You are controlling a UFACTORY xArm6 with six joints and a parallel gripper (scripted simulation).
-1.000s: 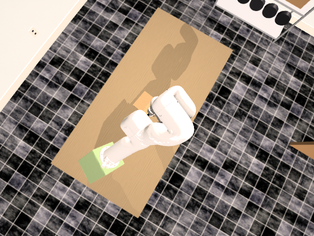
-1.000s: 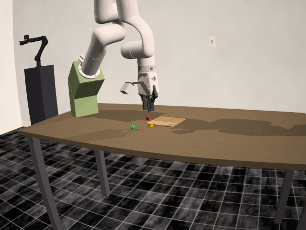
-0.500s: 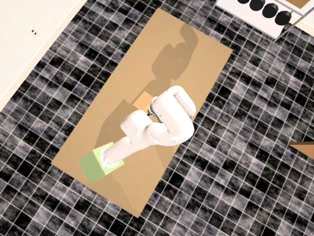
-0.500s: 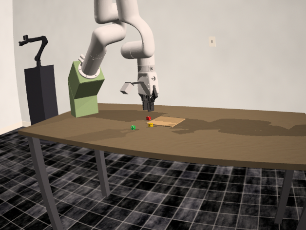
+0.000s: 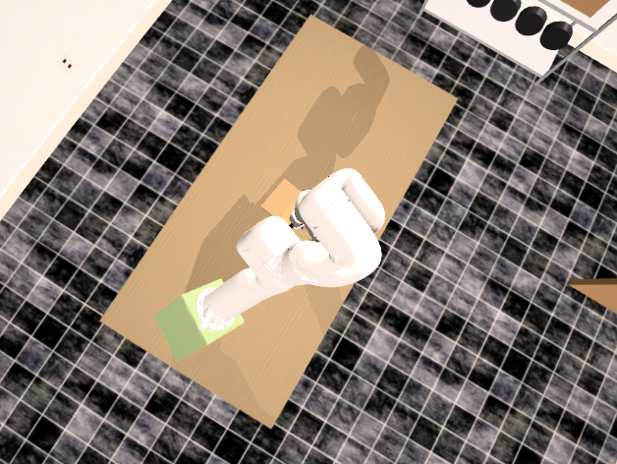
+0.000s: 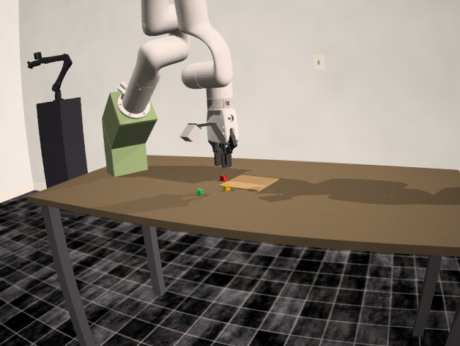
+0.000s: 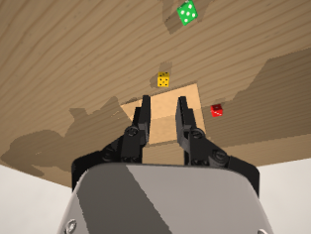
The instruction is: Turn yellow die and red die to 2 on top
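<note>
My hand is 90 mm above the yellow die and 10 mm to the right of it. Also, from my hand: red die 110 mm to the left, 90 mm below, 40 mm behind; then green die 90 mm below, 60 mm behind, 40 mm to the right; then tan mat 90 mm to the left, 90 mm below, 60 mm ahead.
</note>
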